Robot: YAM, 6 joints.
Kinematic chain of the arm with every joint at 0, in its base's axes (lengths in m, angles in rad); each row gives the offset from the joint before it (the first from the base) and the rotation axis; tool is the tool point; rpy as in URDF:
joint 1: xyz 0 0 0.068 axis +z
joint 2: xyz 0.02 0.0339 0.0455 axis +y
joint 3: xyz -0.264 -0.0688 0 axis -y
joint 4: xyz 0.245 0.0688 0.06 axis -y
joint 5: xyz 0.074 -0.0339 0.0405 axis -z
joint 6: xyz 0.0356 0 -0.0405 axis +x
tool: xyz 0 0 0 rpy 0 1.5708 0
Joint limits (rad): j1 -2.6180..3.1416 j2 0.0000..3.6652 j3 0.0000..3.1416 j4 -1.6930..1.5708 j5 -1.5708..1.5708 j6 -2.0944..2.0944
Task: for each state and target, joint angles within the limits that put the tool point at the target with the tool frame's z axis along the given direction. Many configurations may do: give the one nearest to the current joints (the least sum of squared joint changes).
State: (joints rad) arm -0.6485 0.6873 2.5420 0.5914 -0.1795 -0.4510
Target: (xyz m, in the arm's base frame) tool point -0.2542 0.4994 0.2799 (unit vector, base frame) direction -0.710 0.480 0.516
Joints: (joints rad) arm -1.1276 0.0016 2.4727 0.0604 0.4505 -0.4510
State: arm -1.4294 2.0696 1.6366 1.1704 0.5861 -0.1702
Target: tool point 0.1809 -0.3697 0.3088 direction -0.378 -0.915 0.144
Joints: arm -1.0479 1.7977 1.2171 0.8147 0.9013 -0.1702
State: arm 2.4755 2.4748 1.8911 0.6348 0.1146 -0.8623
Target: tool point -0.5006 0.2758 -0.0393 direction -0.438 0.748 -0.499
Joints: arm 2.6670 2.9397 2.0810 0.2600 0.4837 -0.8623
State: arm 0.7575 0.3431 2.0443 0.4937 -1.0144 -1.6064
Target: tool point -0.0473 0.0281 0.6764 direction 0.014 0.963 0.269
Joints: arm 0.1287 1.1040 2.3674 -0.1650 -1.2639 -1.6064
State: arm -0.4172 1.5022 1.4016 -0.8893 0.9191 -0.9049
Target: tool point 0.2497 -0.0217 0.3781 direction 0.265 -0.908 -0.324
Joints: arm 0.0442 1.3382 1.4210 -1.0474 1.1655 -0.9049
